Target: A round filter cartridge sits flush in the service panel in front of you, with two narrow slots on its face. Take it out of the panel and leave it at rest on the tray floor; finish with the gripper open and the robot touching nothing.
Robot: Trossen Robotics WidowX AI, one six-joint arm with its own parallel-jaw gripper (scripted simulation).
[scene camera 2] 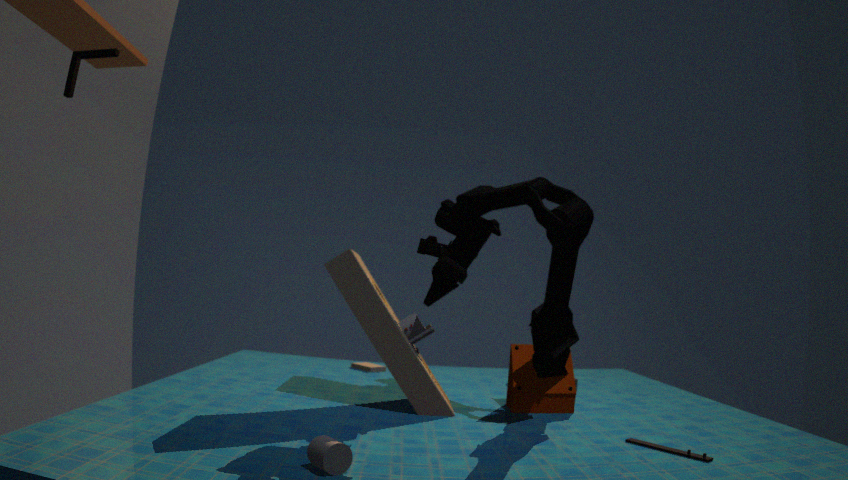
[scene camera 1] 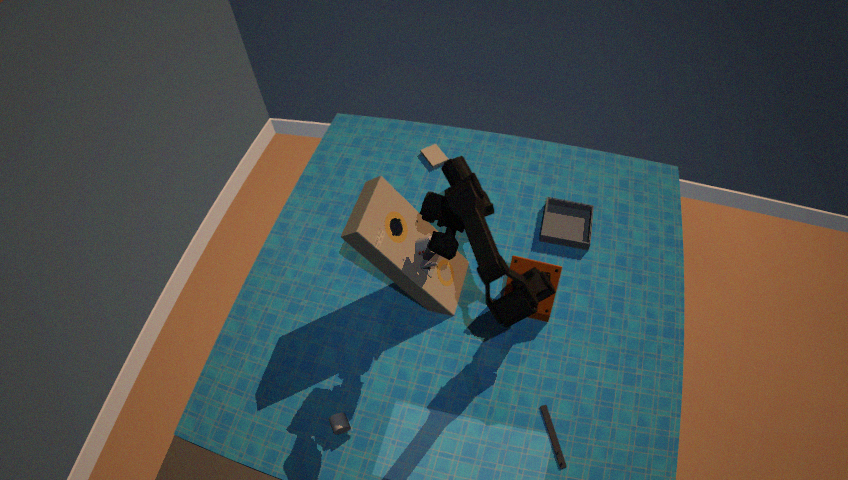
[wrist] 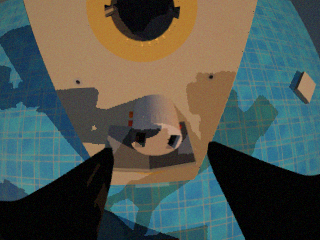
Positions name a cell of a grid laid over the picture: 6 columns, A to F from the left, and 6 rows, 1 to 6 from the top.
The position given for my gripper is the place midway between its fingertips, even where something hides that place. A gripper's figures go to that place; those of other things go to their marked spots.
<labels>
My gripper (scene camera 1: D3): 126 cm from the lens. A tan service panel (scene camera 1: C3) is 123 cm from the lens.
</labels>
